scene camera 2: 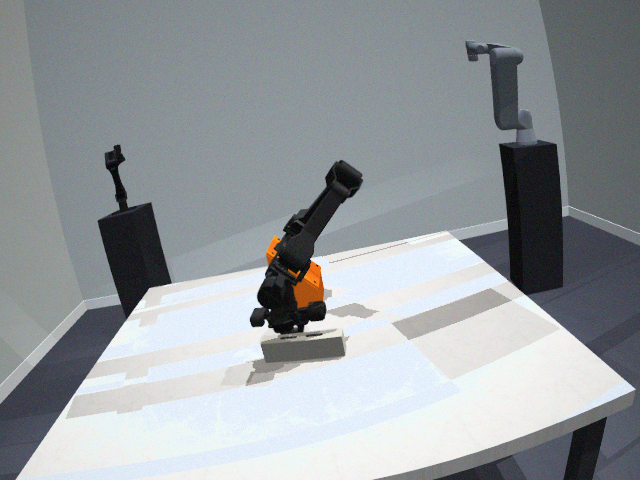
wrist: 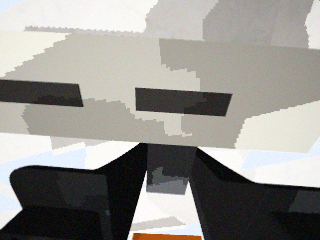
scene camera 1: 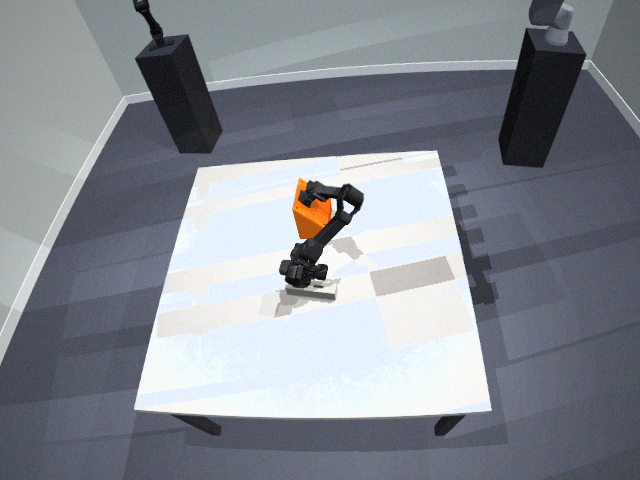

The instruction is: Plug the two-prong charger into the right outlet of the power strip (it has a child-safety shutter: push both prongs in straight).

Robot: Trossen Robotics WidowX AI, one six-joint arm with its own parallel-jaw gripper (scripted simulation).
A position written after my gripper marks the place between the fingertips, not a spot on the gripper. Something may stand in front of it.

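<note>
I can see my gripper (scene camera 2: 295,342). The wrist view gives me my gripper (wrist: 167,143) too, and there I also see a grey two-prong charger (wrist: 169,167).
</note>
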